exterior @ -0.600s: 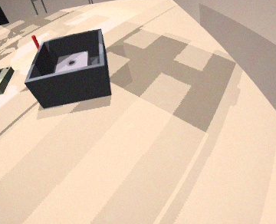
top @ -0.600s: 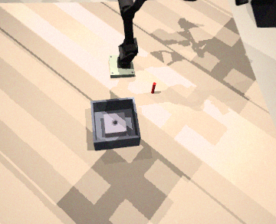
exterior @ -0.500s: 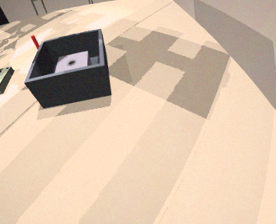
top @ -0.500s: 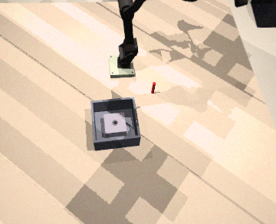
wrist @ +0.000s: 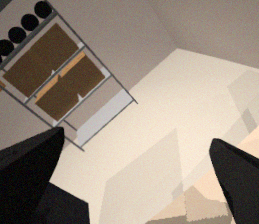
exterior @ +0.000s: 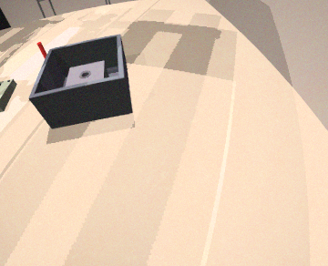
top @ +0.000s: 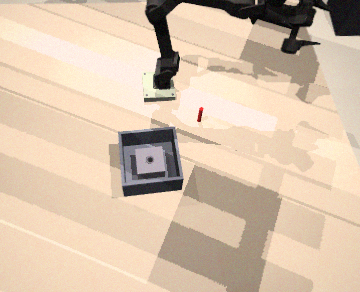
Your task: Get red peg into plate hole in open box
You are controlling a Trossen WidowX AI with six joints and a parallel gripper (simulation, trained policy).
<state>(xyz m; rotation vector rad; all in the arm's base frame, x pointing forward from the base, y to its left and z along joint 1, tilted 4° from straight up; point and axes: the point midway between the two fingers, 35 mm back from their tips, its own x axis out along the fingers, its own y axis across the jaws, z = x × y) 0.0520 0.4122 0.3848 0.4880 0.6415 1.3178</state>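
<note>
Now: gripper tip 340 mm above the red peg, 330 mm to the left of it and 90 mm short of it. Also, from my gripper tip: dark box 510 mm to the right, 350 mm below, 280 mm ahead; plate 510 mm to the right, 330 mm below, 280 mm ahead.
</note>
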